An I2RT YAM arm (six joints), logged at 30 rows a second.
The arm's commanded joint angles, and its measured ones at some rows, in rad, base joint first. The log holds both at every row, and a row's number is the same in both.
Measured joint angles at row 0: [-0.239 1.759 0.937 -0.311 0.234 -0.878]
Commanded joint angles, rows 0 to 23: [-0.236 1.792 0.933 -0.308 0.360 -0.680]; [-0.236 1.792 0.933 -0.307 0.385 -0.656]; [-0.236 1.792 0.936 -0.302 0.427 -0.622]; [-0.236 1.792 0.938 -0.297 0.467 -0.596]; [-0.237 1.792 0.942 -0.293 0.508 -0.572]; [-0.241 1.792 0.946 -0.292 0.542 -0.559]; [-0.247 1.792 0.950 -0.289 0.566 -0.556]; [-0.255 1.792 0.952 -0.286 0.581 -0.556]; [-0.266 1.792 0.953 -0.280 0.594 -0.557]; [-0.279 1.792 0.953 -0.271 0.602 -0.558]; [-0.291 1.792 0.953 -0.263 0.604 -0.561]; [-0.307 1.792 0.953 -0.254 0.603 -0.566]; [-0.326 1.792 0.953 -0.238 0.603 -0.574]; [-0.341 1.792 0.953 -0.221 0.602 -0.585]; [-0.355 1.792 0.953 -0.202 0.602 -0.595]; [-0.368 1.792 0.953 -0.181 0.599 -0.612]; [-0.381 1.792 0.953 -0.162 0.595 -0.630]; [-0.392 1.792 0.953 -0.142 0.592 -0.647]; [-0.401 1.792 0.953 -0.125 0.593 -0.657]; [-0.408 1.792 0.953 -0.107 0.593 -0.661]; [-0.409 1.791 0.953 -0.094 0.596 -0.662]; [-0.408 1.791 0.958 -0.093 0.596 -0.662]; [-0.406 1.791 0.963 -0.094 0.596 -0.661]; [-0.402 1.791 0.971 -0.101 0.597 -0.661]
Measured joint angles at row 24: [-0.406 1.785 0.939 -0.102 0.569 -0.644]
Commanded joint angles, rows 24 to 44: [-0.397 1.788 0.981 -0.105 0.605 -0.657]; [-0.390 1.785 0.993 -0.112 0.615 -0.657]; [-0.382 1.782 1.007 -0.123 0.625 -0.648]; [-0.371 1.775 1.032 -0.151 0.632 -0.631]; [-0.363 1.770 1.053 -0.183 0.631 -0.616]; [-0.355 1.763 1.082 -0.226 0.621 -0.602]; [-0.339 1.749 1.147 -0.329 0.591 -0.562]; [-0.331 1.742 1.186 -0.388 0.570 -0.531]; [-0.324 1.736 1.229 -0.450 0.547 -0.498]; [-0.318 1.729 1.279 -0.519 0.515 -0.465]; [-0.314 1.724 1.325 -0.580 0.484 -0.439]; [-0.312 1.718 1.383 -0.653 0.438 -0.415]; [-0.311 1.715 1.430 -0.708 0.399 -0.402]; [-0.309 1.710 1.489 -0.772 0.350 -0.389]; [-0.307 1.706 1.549 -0.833 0.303 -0.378]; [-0.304 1.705 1.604 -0.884 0.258 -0.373]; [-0.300 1.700 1.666 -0.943 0.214 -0.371]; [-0.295 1.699 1.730 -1.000 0.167 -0.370]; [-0.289 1.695 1.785 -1.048 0.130 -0.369]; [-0.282 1.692 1.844 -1.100 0.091 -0.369]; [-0.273 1.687 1.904 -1.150 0.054 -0.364]
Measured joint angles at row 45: [-0.298 1.740 1.740 -1.066 0.255 -0.413]
